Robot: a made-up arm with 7 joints.
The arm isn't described. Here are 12 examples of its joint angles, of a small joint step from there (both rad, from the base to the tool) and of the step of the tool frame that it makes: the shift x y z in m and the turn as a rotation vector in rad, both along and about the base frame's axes.
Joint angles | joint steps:
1: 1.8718 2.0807 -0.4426 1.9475 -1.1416 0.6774 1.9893 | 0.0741 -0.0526 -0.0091 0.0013 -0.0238 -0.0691 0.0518
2: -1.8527 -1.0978 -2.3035 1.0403 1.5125 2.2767 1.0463 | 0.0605 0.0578 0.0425 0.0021 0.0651 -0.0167 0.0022
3: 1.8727 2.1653 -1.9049 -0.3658 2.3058 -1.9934 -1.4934 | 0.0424 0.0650 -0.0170 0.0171 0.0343 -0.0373 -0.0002
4: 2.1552 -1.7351 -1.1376 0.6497 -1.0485 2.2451 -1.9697 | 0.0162 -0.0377 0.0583 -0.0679 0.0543 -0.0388 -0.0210
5: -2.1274 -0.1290 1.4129 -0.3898 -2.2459 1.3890 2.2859 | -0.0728 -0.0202 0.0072 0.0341 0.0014 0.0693 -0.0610
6: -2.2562 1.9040 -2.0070 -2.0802 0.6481 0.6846 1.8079 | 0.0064 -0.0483 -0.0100 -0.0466 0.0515 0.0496 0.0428
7: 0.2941 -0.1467 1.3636 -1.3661 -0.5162 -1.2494 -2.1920 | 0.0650 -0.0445 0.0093 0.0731 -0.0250 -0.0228 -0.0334
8: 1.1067 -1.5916 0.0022 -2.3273 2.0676 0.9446 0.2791 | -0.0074 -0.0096 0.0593 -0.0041 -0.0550 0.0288 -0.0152
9: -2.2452 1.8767 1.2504 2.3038 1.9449 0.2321 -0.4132 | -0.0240 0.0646 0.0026 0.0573 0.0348 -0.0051 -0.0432
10: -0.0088 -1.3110 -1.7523 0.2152 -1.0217 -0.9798 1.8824 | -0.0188 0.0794 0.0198 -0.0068 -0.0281 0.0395 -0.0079
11: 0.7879 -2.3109 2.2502 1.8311 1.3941 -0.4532 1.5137 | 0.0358 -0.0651 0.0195 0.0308 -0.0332 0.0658 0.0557
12: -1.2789 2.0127 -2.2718 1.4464 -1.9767 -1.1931 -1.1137 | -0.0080 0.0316 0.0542 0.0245 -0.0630 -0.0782 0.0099
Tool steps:
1: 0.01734 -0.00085 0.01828 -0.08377 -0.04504 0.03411
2: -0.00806 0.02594 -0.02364 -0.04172 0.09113 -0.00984
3: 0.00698 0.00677 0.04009 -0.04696 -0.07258 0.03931
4: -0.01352 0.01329 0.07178 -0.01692 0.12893 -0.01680
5: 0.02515 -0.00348 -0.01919 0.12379 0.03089 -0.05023
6: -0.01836 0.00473 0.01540 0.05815 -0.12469 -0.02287
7: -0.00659 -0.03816 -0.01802 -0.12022 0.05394 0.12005
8: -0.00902 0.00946 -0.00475 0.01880 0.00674 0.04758
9: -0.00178 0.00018 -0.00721 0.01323 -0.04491 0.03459
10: 0.00262 0.01122 -0.00407 0.01289 -0.00429 -0.07521
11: 0.01895 0.00581 -0.01233 -0.09939 0.03388 0.08857
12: -0.03069 0.00987 0.00429 0.14506 -0.04020 0.02163
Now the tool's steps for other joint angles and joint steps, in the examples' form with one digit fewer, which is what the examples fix.
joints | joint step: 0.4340 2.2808 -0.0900 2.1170 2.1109 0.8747 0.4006 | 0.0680 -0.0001 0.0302 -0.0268 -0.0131 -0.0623 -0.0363
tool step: -0.0004 0.0041 -0.0284 -0.0721 -0.0303 -0.0618
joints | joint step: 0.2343 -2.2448 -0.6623 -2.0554 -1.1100 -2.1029 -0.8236 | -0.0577 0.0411 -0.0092 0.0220 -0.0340 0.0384 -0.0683
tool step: -0.0118 -0.0171 -0.0085 0.1040 0.0281 -0.1097
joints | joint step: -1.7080 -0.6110 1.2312 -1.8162 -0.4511 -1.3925 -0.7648 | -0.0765 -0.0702 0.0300 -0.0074 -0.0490 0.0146 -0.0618
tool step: 0.0024 -0.0142 -0.0053 -0.0120 -0.0913 -0.0302
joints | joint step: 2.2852 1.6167 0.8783 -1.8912 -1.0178 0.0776 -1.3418 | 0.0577 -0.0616 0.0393 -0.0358 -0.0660 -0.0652 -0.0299
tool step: -0.0126 -0.0149 0.0180 0.0783 0.0642 -0.0828
